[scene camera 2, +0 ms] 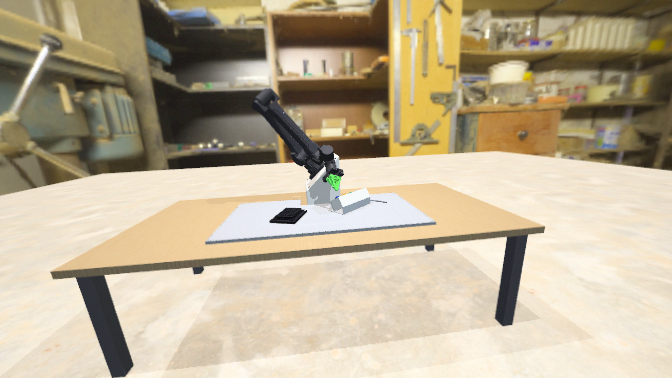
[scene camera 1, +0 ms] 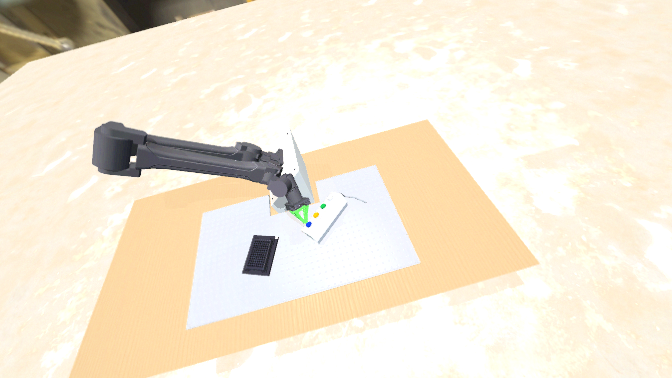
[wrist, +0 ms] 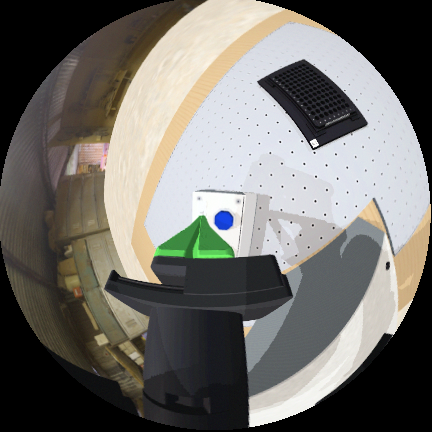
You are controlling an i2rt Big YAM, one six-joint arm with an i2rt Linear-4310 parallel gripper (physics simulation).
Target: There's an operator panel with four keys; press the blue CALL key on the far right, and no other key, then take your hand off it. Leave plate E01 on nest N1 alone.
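Places are measured from the arm's base along level axes (x ahead, y left, z up), in millimetres.
Where they show: gripper, fingertip midpoint: (scene camera 2: pixel 336 190) (scene camera 1: pixel 306 223) (wrist: pixel 202 219); arm's base at its link origin: (scene camera 2: pixel 317 171) (scene camera 1: pixel 277 163).
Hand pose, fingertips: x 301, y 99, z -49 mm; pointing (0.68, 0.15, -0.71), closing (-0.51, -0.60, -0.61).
Each offset is from my fingertips to the centre of the thing. "spot": to the spot under its first point. Level surfaces: height alone.
The white operator panel @(61 mm down, 45 mm back, 72 mm left) (scene camera 1: pixel 328 223) (scene camera 2: pixel 354 202) (wrist: pixel 205 198) stands on the perforated board. Its blue key @(39 mm down, 7 mm back, 3 mm left) (scene camera 1: pixel 308 224) (wrist: pixel 223 220) is at the end nearest my gripper. The yellow key @(39 mm down, 43 mm back, 38 mm left) (scene camera 1: pixel 316 215) and green key @(39 mm down, 78 mm back, 74 mm left) (scene camera 1: pixel 323 206) follow along the panel; the fourth key is hard to make out. My gripper (scene camera 1: pixel 306 223) (scene camera 2: pixel 335 190) (wrist: pixel 202 219) is shut and empty. Its green tips are close beside the blue key, to its left in the wrist view, and look slightly above the panel face; contact cannot be told. The black plate @(84 mm down, 58 mm ahead, 230 mm right) (scene camera 1: pixel 260 252) (scene camera 2: pixel 288 214) (wrist: pixel 315 95) sits on its black nest @(spot: 91 mm down, 16 mm back, 209 mm right) (wrist: pixel 341 131).
The grey-white board @(103 mm down) (scene camera 1: pixel 350 260) (scene camera 2: pixel 390 220) (wrist: pixel 220 130) lies on a wooden table @(116 mm down) (scene camera 1: pixel 450 225) (scene camera 2: pixel 480 220). The arm's pale base (scene camera 1: pixel 298 170) (scene camera 2: pixel 320 193) stands behind the panel. A thin cable (scene camera 1: pixel 356 199) (scene camera 2: pixel 378 201) leaves the panel's far end.
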